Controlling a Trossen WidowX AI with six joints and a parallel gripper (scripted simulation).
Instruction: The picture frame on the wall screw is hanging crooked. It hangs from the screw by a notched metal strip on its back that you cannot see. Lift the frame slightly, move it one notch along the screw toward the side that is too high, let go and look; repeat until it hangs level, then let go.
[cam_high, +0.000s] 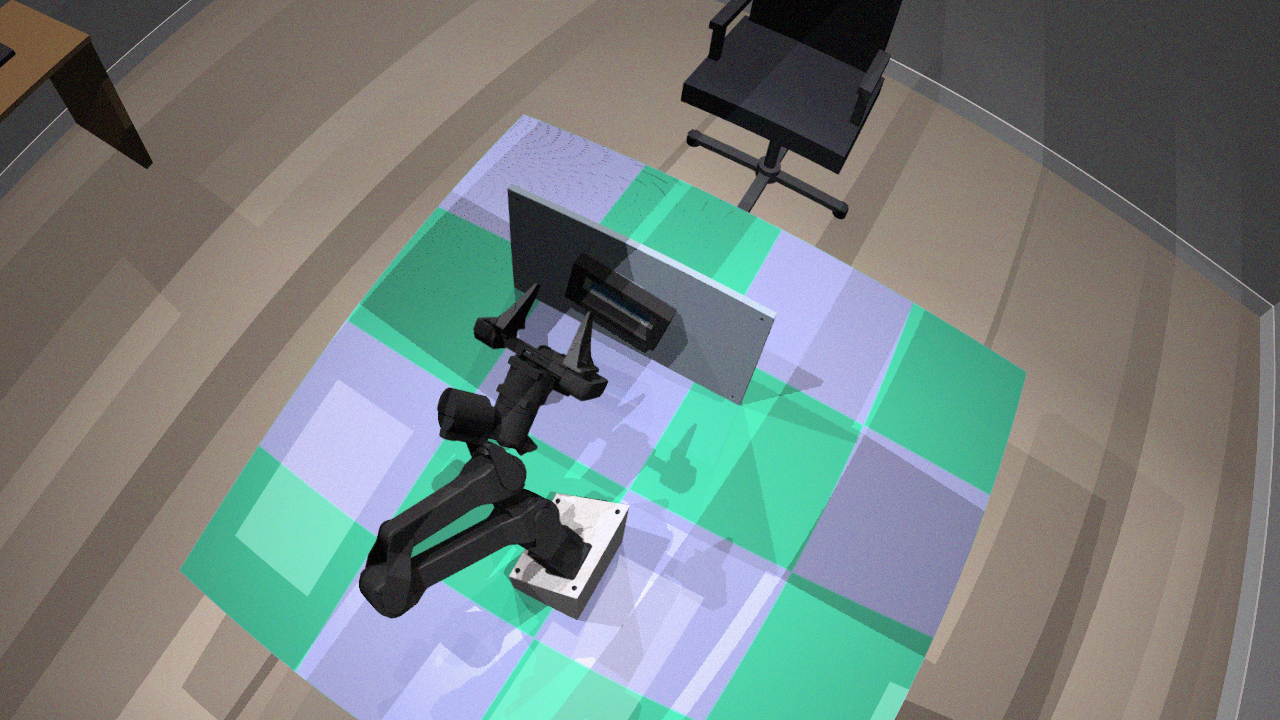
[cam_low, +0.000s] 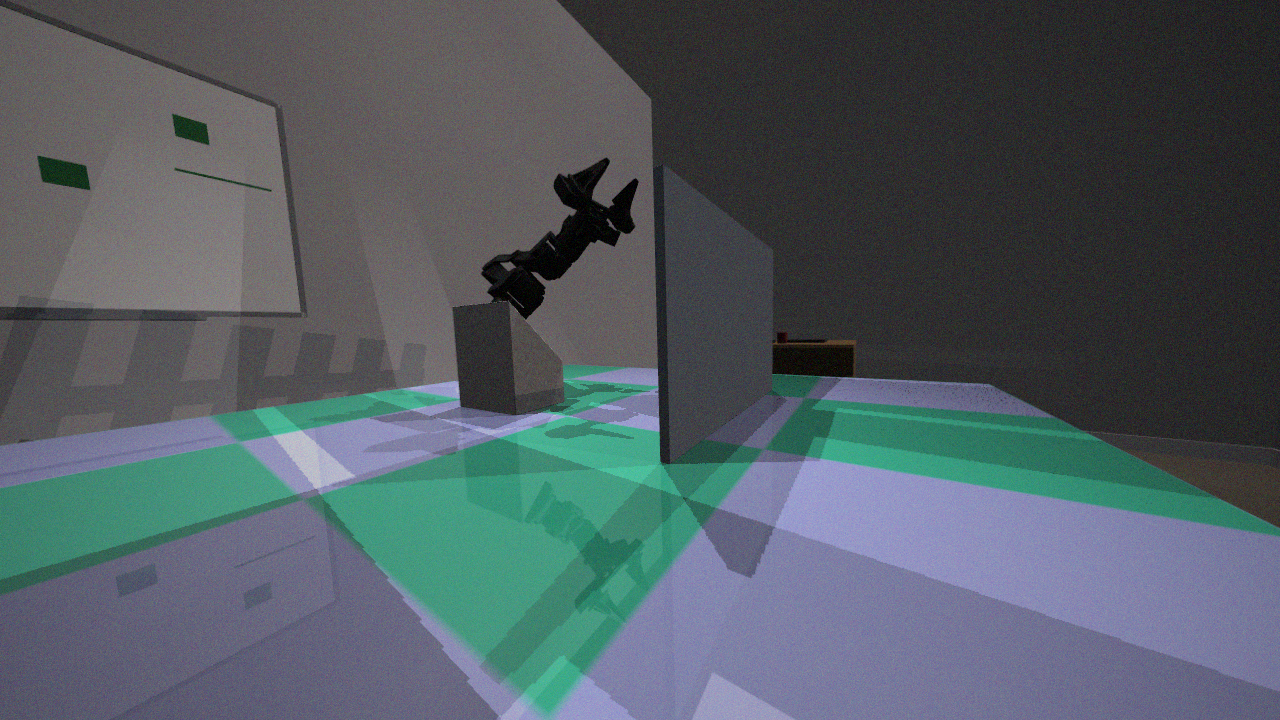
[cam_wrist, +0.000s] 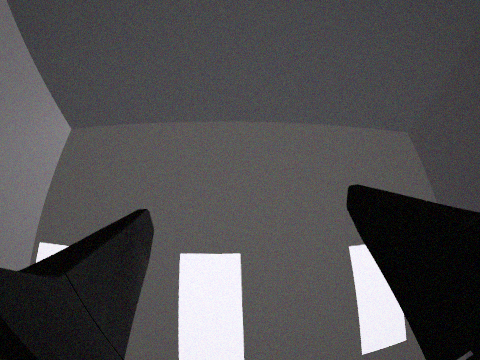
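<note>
Right now the picture frame is 28 cm below my gripper tip and 20 cm ahead of it. Also, from my gripper tip: wall panel (29 cm below, 21 cm ahead, 1 cm to the right).
</note>
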